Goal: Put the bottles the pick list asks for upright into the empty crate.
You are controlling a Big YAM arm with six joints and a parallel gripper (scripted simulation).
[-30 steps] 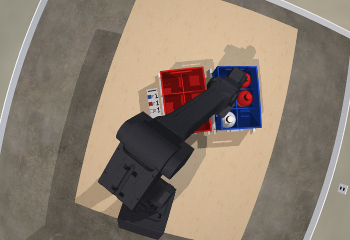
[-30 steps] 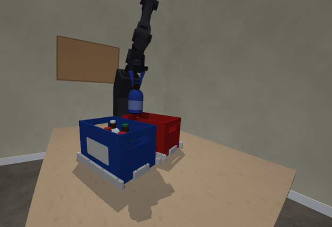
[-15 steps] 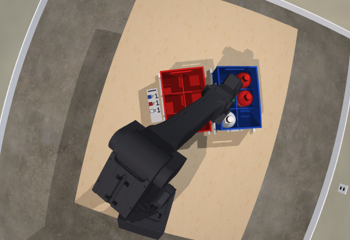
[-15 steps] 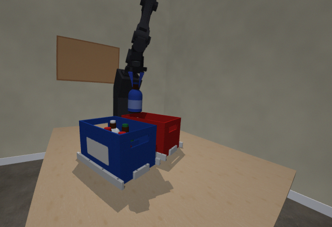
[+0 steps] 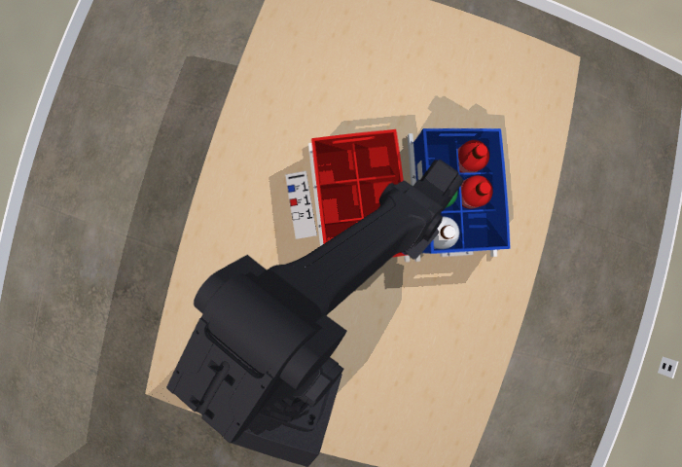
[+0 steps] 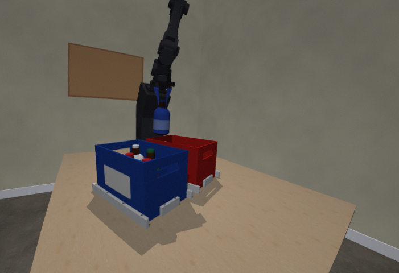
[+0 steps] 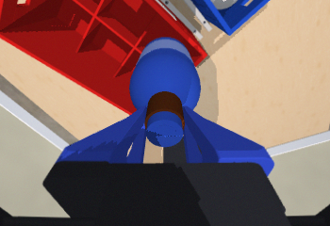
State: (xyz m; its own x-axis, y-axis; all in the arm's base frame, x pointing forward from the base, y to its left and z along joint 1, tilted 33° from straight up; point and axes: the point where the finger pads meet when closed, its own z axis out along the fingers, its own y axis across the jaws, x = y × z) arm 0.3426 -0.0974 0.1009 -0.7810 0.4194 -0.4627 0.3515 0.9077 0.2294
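Now: hand 6 cm above the blue-label bottle. From my hand the other things lie so: red crate 25 cm below, 8 cm to the left, 5 cm ahead; green-label bottle 25 cm below, 13 cm ahead, 10 cm to the right; white-label bottle 25 cm below, 13 cm to the right, 4 cm ahead.
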